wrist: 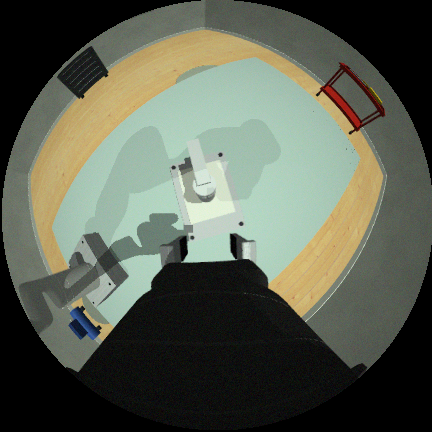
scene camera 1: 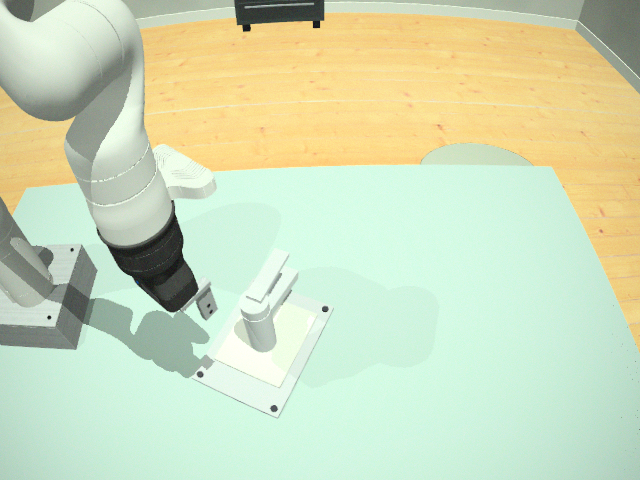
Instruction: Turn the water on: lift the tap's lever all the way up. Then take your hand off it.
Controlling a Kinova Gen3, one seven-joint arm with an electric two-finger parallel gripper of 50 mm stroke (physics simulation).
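Where they show: gripper, between the fingertips: point(wrist: 208, 243) point(scene camera 1: 194, 301); arm's base, origin of its link: point(wrist: 90, 275) point(scene camera 1: 33, 288).
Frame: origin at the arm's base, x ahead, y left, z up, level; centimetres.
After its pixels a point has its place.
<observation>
The light grey tap point(scene camera 1: 261, 330) {x 45.6, y -14.6, z 0.0 cm} point(wrist: 205, 192) {x 44.1, y -13.6, z 5.3 cm} stands upright on its plate point(scene camera 1: 242, 385) {x 40.5, y -20.2, z -8.6 cm} point(wrist: 217, 226) {x 40.3, y -20.8, z -8.6 cm}. Its flat lever point(scene camera 1: 268, 276) {x 48.0, y -8.7, z 6.2 cm} point(wrist: 198, 160) {x 48.0, y -8.3, z 6.2 cm} runs out above the spout point(scene camera 1: 291, 285) {x 51.6, y -5.0, z -2.3 cm}, with a narrow gap between them in the scene view. The lever's exact tilt is hard to tell. My gripper point(scene camera 1: 195, 308) {x 38.7, y -19.3, z 17.8 cm} point(wrist: 208, 243) {x 38.7, y -19.3, z 17.8 cm} is open, with nothing between its fingers. It is off the lever, to the left of the tap column in the scene view. In the wrist view the fingers are beyond the plate edge opposite the lever's free end. One finger is mostly hidden in the scene view.
The robot's base block point(scene camera 1: 31, 336) {x -1.3, y -8.4, z -4.5 cm} point(wrist: 102, 270) {x 7.0, y -3.3, z -0.1 cm} stands on the pale green table point(scene camera 1: 491, 403) {x 82.5, y -31.9, z -9.4 cm} point(wrist: 300, 200) {x 64.7, y -36.4, z -9.4 cm}, left of the tap. A black cabinet point(scene camera 1: 279, 13) point(wrist: 82, 72) stands on the floor beyond. The wrist view also shows a red frame-like object point(wrist: 342, 106) and a blue object point(wrist: 84, 324).
</observation>
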